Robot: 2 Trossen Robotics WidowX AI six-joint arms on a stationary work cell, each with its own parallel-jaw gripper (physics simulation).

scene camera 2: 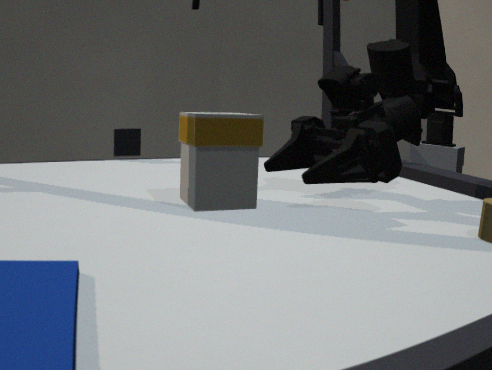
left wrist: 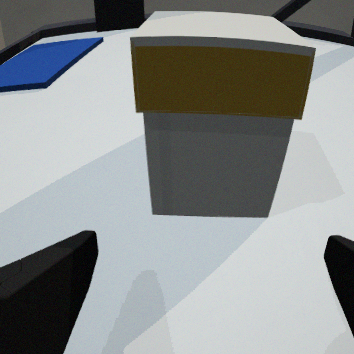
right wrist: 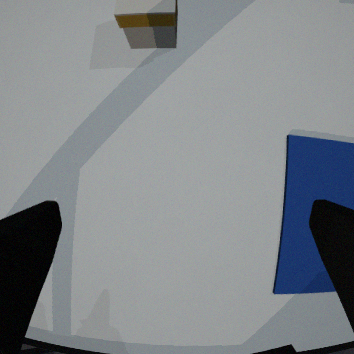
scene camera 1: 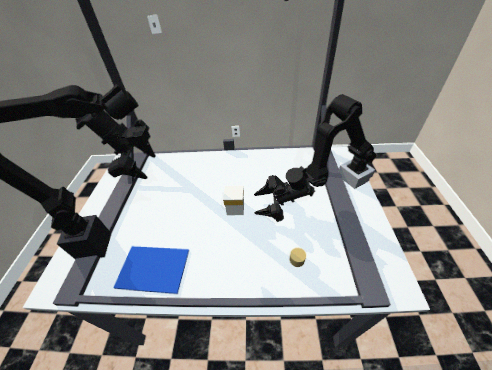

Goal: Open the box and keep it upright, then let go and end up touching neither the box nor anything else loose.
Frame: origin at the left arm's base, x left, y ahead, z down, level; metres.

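Seen in the pictures: left gripper, fingertip midpoint: (scene camera 2: 282, 173) (left wrist: 216, 247) (scene camera 1: 254, 203); right gripper, fingertip midpoint: (right wrist: 188, 214) (scene camera 1: 150, 167); left arm's base, origin of the base link: (scene camera 2: 439, 144) (scene camera 1: 357, 167); right arm's base, origin of the base link: (scene camera 1: 76, 228).
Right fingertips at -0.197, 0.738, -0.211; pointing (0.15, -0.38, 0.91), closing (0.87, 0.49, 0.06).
Offsets run from my right fingertips to a thing's top centre, as dx, dy, dz.
The box @(+0.075, -0.225, +0.176) (scene camera 1: 235, 209) (scene camera 2: 225, 177) (left wrist: 215, 165) (right wrist: 145, 38) stands upright on the table, grey below. Its lid @(+0.075, -0.225, +0.174) (scene camera 1: 233, 193) (scene camera 2: 227, 131) (left wrist: 220, 80) (right wrist: 145, 20), white on top with a yellow-brown band, sits on it and covers the opening. My left gripper (scene camera 1: 256, 203) (scene camera 2: 285, 174) (left wrist: 216, 247) is open and empty, low over the table just right of the box in scene camera 1, pointing at it and apart from it. My right gripper (scene camera 1: 149, 166) (right wrist: 188, 214) is open and empty, raised well to the left of the box. The inside of the box is hidden.
A blue square mat @(+0.155, +0.125, +0.260) (scene camera 1: 152, 270) (scene camera 2: 37, 310) (left wrist: 47, 62) (right wrist: 300, 175) lies at the front left in scene camera 1. A small gold cylinder @(+0.369, -0.295, +0.233) (scene camera 1: 298, 257) (scene camera 2: 487, 220) stands at the front right. A dark frame (scene camera 1: 220, 301) borders the table.
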